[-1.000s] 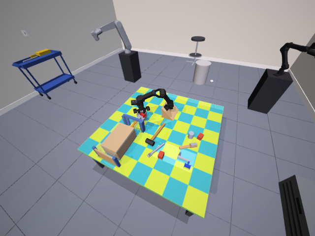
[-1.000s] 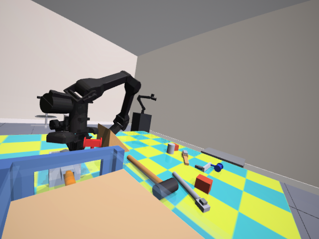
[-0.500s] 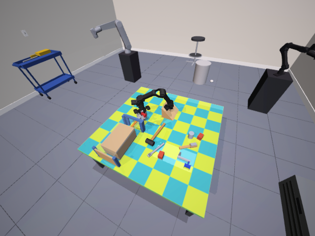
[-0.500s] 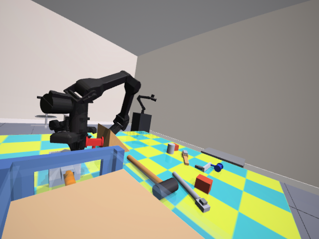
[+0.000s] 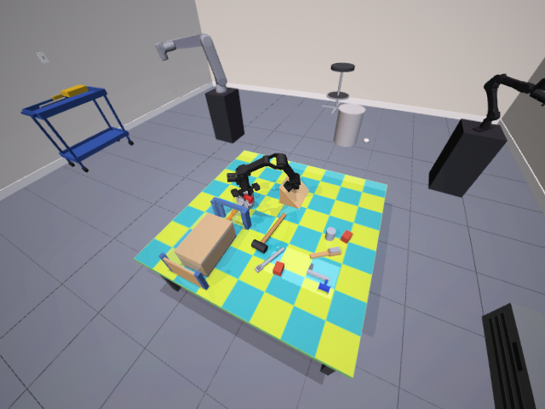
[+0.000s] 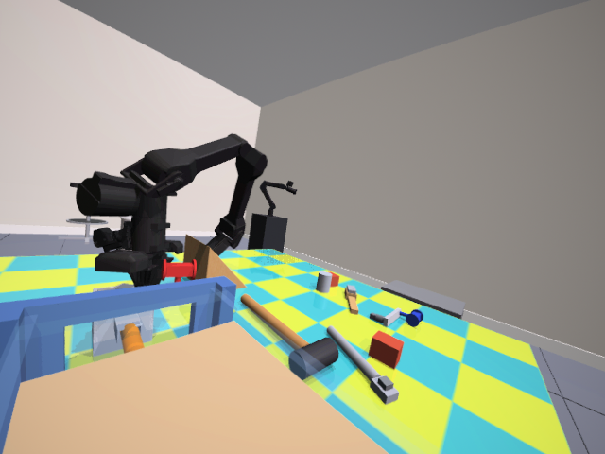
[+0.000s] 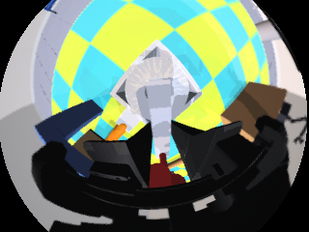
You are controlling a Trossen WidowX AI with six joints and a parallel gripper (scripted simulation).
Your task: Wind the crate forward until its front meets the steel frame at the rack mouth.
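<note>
Now: gripper tip 30 mm short of the red grip, 40 mm to the right of it and 50 mm below it. From my gripper tip the other things lie so: brush 100 mm ahead, 610 mm to the left, 70 mm below; then winch handle 10 mm ahead, 10 mm to the left, 20 mm above; then grey winch 40 mm behind, 50 mm to the right, 60 mm below.
</note>
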